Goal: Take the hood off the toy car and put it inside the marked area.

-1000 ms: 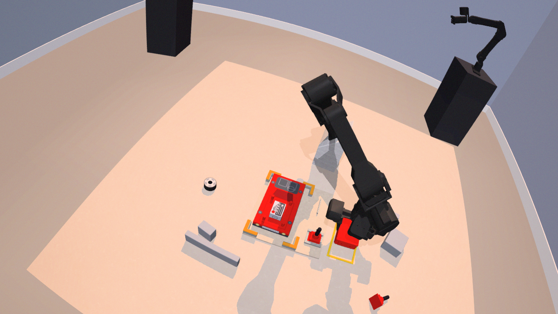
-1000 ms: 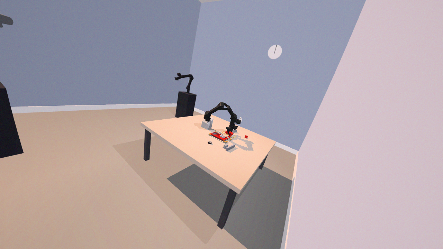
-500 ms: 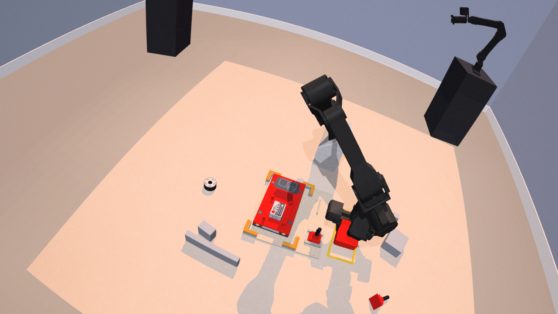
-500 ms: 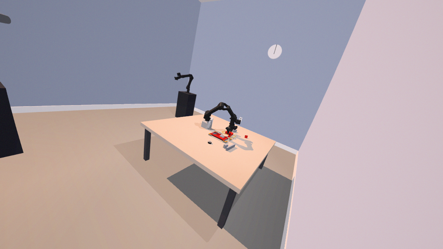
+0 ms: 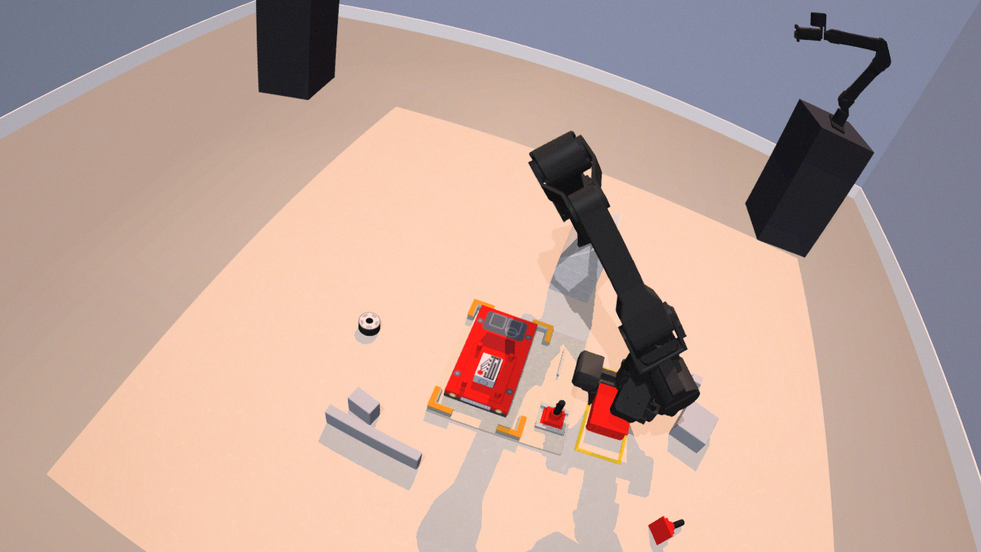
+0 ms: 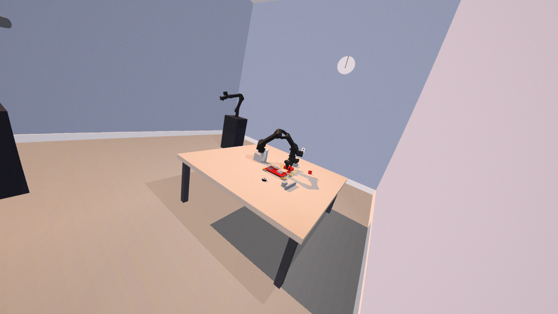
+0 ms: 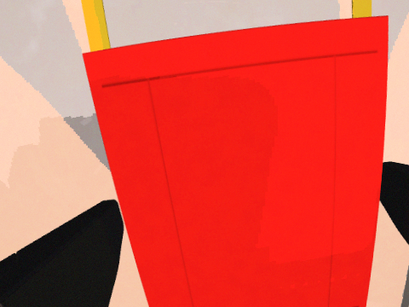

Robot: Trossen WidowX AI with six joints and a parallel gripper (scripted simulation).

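Now: the red hood right at my gripper tip. From my gripper tip the other things lie so: black wheel (5 cm behind, 44 cm to the right).
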